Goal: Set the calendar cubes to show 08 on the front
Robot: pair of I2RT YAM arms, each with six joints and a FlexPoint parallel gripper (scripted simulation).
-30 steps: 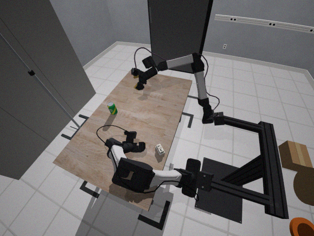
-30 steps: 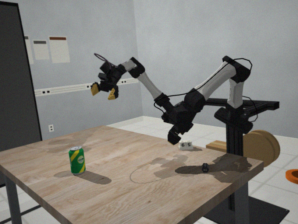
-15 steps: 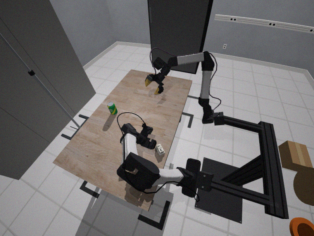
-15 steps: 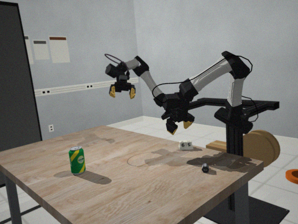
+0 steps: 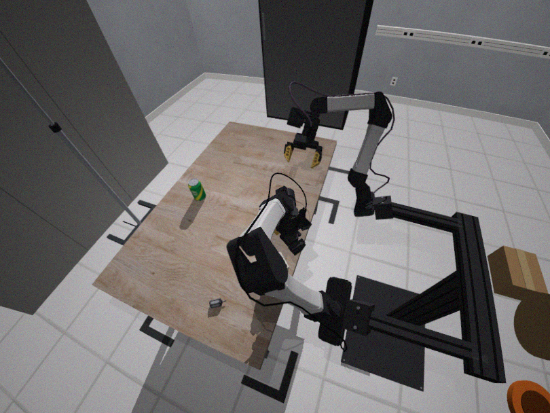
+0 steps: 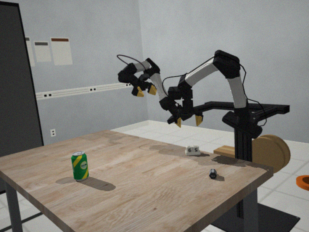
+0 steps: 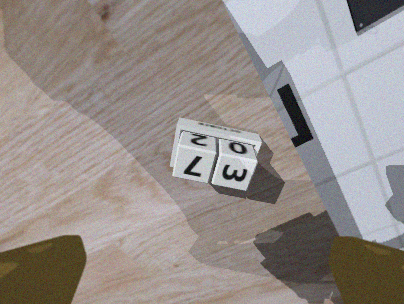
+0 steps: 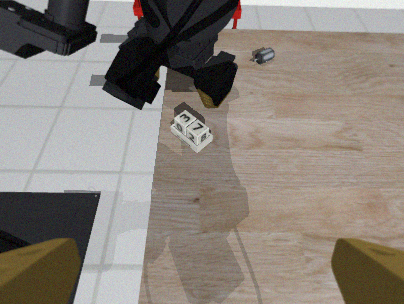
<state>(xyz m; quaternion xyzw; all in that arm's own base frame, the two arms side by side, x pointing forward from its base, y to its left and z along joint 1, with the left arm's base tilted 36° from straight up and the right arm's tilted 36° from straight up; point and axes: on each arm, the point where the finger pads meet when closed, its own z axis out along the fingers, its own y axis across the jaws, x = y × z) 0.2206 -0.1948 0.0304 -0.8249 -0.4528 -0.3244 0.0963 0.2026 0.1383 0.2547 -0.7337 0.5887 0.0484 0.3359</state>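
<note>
The white tray lies 1 cm ahead of my left hand, 3 cm to the left of it and 14 cm below it. The rest, counted from my left hand: can: 57 cm ahead, 14 cm to the right, 9 cm below.
</note>
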